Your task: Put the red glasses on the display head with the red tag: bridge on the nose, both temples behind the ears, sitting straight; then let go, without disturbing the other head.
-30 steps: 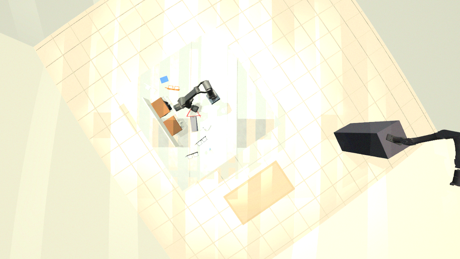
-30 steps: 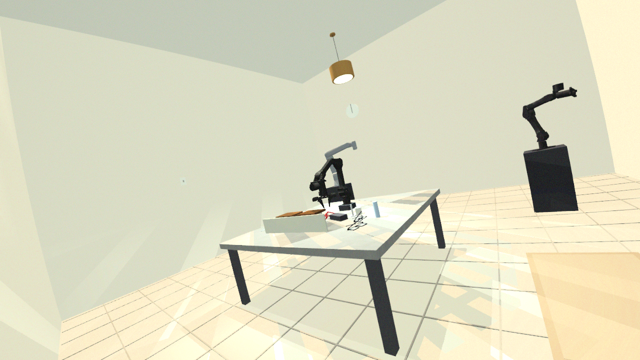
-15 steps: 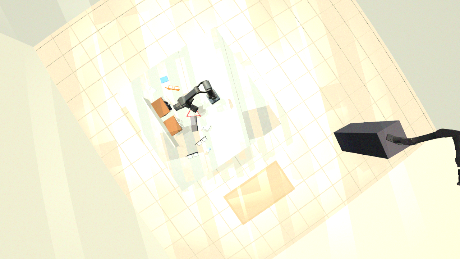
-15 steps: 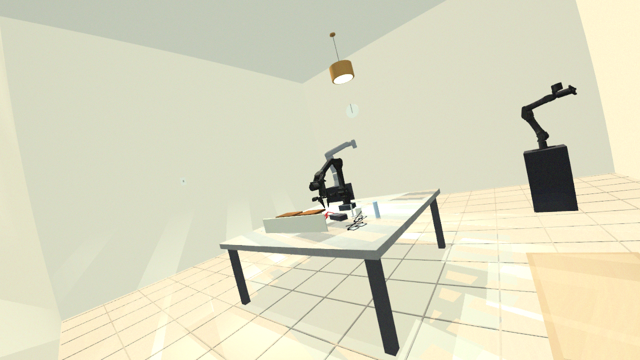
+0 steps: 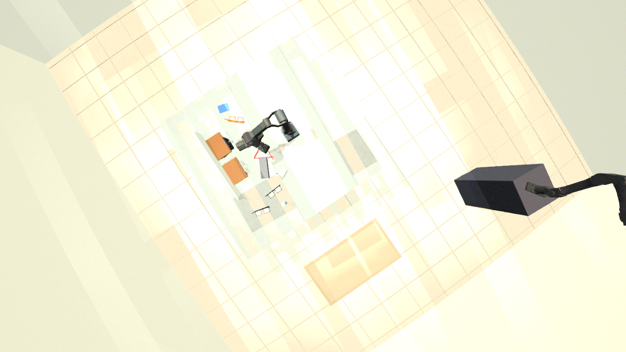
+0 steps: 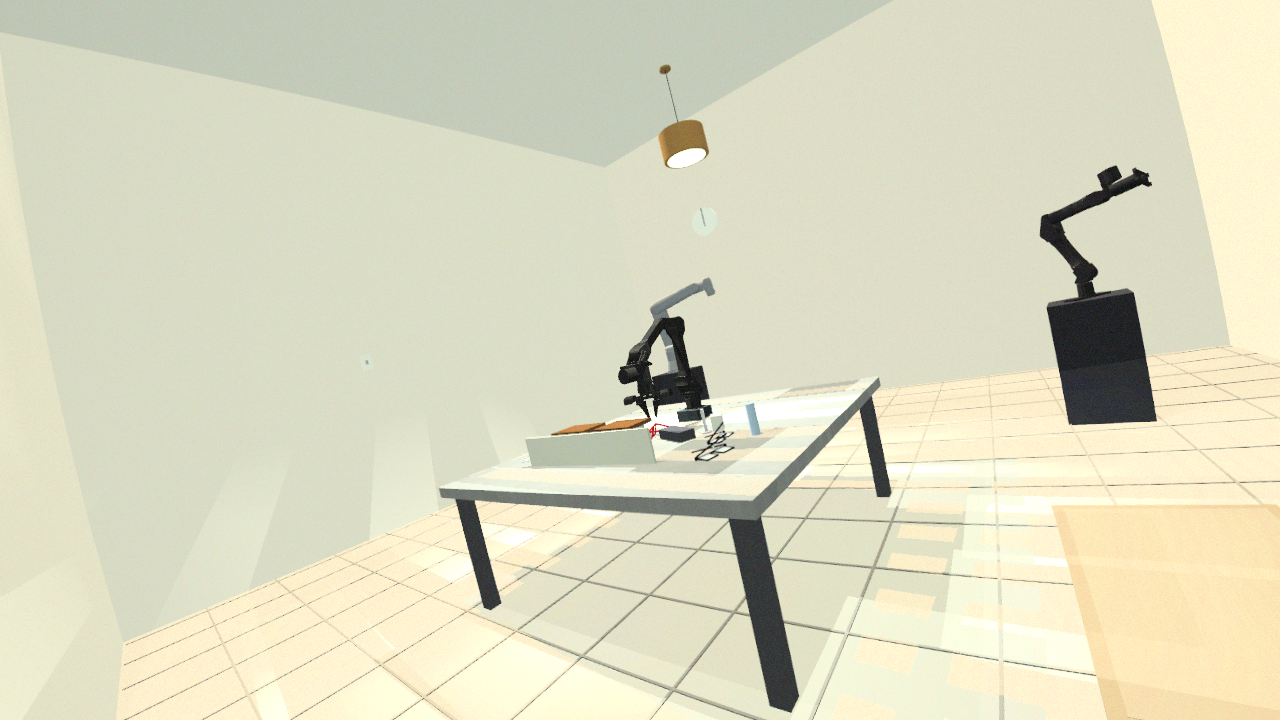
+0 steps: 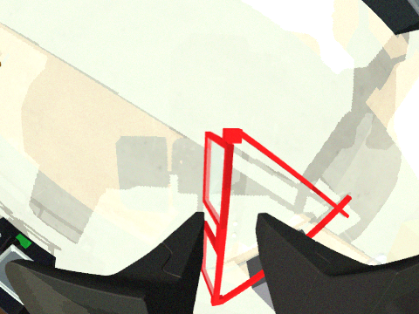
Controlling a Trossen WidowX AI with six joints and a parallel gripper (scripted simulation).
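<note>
Right now the pale box is 260 mm to the left of my gripper tip, 60 mm behind it and 40 mm below it. Also, from my gripper tip: long white wall: 350 mm ahead, 10 mm below; dark box: 160 mm to the left, 60 mm ahead, 50 mm below; blue square: 420 mm to the right, 140 mm ahead, 70 mm below.
</note>
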